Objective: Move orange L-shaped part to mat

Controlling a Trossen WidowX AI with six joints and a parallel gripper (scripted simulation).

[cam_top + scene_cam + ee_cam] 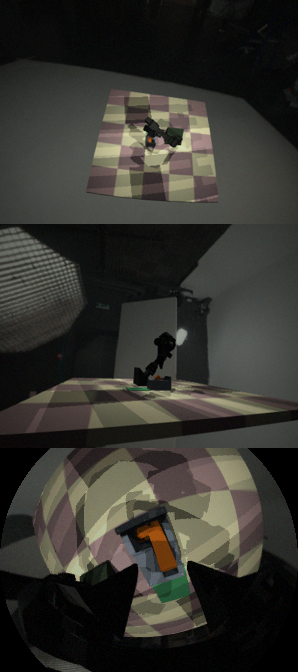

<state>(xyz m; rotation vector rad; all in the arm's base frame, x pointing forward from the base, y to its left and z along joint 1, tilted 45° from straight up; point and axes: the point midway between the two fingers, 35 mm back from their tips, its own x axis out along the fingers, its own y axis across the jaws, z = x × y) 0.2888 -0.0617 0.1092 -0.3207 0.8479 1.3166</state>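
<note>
The orange L-shaped part lies 100 mm below my gripper tip, 20 mm to the left of it and 10 mm behind it. Round my gripper tip: green mat: 160 mm to the right, 160 mm below, 20 mm behind.
</note>
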